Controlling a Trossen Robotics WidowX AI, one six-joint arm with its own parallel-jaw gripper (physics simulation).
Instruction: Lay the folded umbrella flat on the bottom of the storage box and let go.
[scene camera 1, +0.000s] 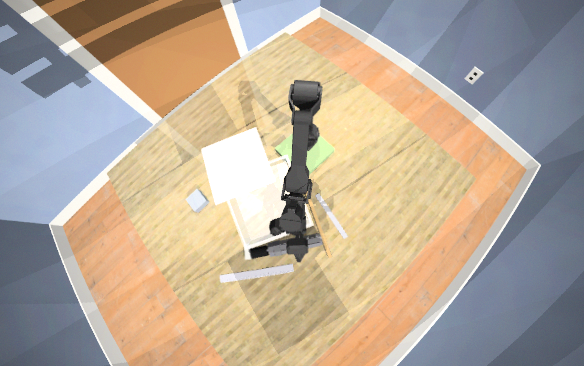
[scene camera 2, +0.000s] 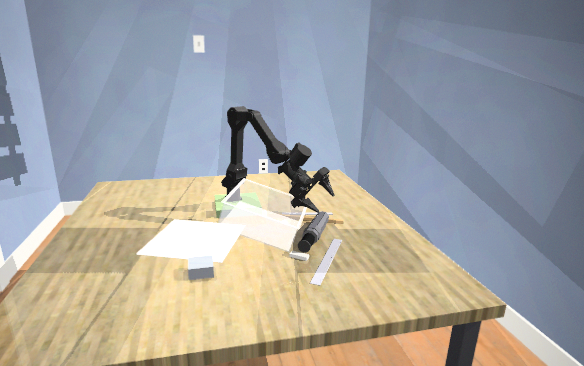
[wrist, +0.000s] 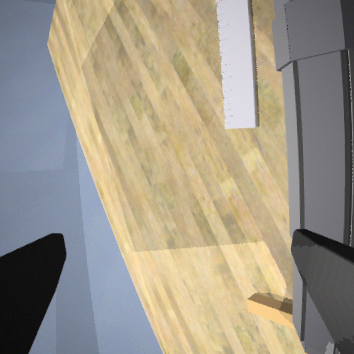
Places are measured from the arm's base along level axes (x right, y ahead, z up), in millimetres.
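Where they show: gripper, between the fingertips: (scene camera 2: 326, 204) (wrist: 179, 243).
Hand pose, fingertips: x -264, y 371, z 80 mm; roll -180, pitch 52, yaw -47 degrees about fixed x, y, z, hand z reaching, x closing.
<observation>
After its pixels a point has its place.
The folded umbrella (scene camera 1: 276, 248) @(x -191, y 417, z 24 mm) (scene camera 2: 313, 231) @(x -183, y 448, z 20 mm) (wrist: 322, 145) @(x -223, y 377, z 21 mm) is dark grey with a black end. It lies outside the storage box, beside its right wall in scene camera 2. The box (scene camera 1: 239, 226) @(x -41, y 443, z 68 mm) (scene camera 2: 255, 227) @(x 12, y 416, z 49 mm) is translucent white and tilted, its left side higher in scene camera 2; the arm partly hides it in scene camera 1. My gripper (scene camera 1: 299, 252) @(x -264, y 371, z 80 mm) (scene camera 2: 325, 201) @(x -264, y 371, z 80 mm) (wrist: 179, 243) @(x -264, y 371, z 80 mm) is open and empty, above the umbrella's far end. In the wrist view the umbrella runs along the right edge, the right finger overlaps it, and the left finger is well away from it.
A ruler (scene camera 1: 257, 273) @(x -193, y 547, z -31 mm) (scene camera 2: 326, 262) @(x -177, y 570, z -31 mm) (wrist: 240, 75) @(x -257, y 464, z -31 mm) lies beside the umbrella. An orange stick (scene camera 1: 320, 230) @(x -274, y 258, z -21 mm) (scene camera 2: 334, 220) @(x -337, y 301, z -23 mm) (wrist: 270, 311) @(x -348, y 304, z -21 mm) and a pale strip (scene camera 1: 331, 216) @(x -274, y 186, z -31 mm) lie near its far end. A white panel (scene camera 1: 235, 165) @(x 191, y 277, z -32 mm) (scene camera 2: 192, 240) @(x 205, y 284, z -32 mm), grey block (scene camera 1: 197, 200) @(x 195, y 499, z 3 mm) (scene camera 2: 200, 268) @(x 207, y 535, z 1 mm) and green sheet (scene camera 1: 322, 150) @(x -75, y -7, z 0 mm) are around the box.
</observation>
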